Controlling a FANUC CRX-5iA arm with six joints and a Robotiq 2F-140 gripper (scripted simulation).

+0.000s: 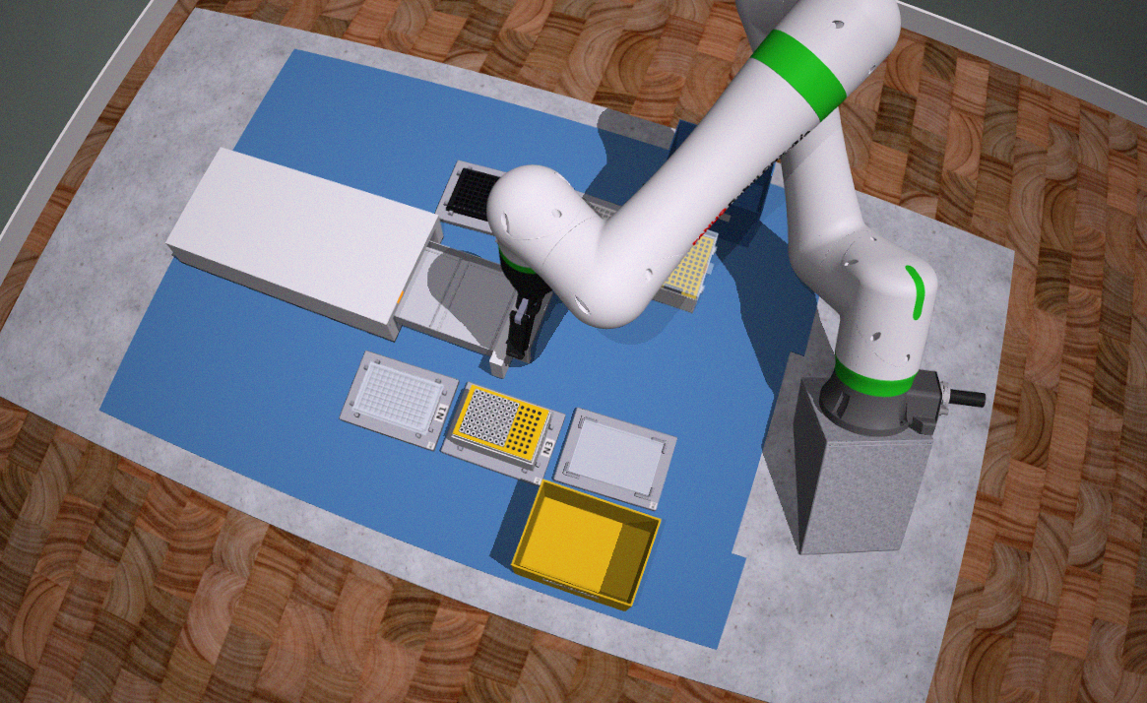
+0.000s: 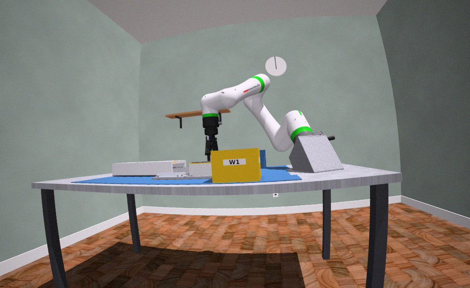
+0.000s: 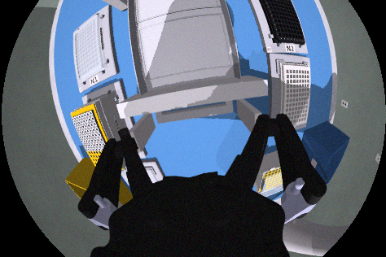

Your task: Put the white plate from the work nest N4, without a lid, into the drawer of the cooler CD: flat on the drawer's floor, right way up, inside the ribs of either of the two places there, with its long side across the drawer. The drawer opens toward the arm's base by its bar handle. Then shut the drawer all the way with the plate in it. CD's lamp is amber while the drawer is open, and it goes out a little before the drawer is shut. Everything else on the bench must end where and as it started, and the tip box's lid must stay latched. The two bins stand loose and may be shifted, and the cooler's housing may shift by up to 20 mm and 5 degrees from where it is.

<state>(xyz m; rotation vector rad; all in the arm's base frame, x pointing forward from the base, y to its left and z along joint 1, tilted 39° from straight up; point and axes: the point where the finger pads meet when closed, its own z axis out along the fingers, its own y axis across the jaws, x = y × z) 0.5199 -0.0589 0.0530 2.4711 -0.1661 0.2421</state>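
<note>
Now: the white plate 200 mm to the right of my hand, 40 mm below it and 40 mm behind it. The rest, counted from my hand: white lid (190 mm to the left, 160 mm behind, 40 mm below); yellow tip rack (170 mm to the left, 10 mm ahead); N4 label (180 mm to the right, 110 mm behind, 40 mm below).
</note>
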